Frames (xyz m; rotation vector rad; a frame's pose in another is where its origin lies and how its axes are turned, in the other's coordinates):
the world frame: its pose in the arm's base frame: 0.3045 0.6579 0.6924 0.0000 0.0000 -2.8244
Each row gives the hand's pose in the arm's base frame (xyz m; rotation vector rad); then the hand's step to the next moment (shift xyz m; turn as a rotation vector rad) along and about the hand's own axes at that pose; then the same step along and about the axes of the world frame.
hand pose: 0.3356 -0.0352 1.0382 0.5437 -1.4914 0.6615
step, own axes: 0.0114 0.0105 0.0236 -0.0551 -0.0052 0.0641
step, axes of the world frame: 0.0259 0.0001 0.0111 0.0547 0.0367 -0.0532
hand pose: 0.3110 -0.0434 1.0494 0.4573 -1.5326 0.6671
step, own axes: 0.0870 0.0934 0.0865 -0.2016 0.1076 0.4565
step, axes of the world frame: 0.1194 -0.0629 0.0745 0.4537 0.1047 -0.2094
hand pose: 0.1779 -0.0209 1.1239 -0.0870 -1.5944 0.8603
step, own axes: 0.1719 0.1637 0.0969 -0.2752 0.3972 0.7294
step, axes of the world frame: 0.1335 -0.2123 0.0533 0.7648 -0.0414 -0.4229
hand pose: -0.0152 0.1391 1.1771 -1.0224 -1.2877 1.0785
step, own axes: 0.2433 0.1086 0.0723 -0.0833 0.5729 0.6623
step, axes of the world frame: -0.0062 -0.2709 -0.0530 0.6385 -0.2374 -0.5566
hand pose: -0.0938 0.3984 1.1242 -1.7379 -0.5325 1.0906
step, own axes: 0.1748 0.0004 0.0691 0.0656 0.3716 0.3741
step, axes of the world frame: -0.0788 -0.1489 -0.0833 0.2927 -0.1795 -0.4055
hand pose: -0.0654 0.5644 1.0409 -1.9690 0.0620 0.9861
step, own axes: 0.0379 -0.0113 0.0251 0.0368 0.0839 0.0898
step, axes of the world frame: -0.0258 -0.0309 -0.0239 0.0516 -0.0473 -0.1075
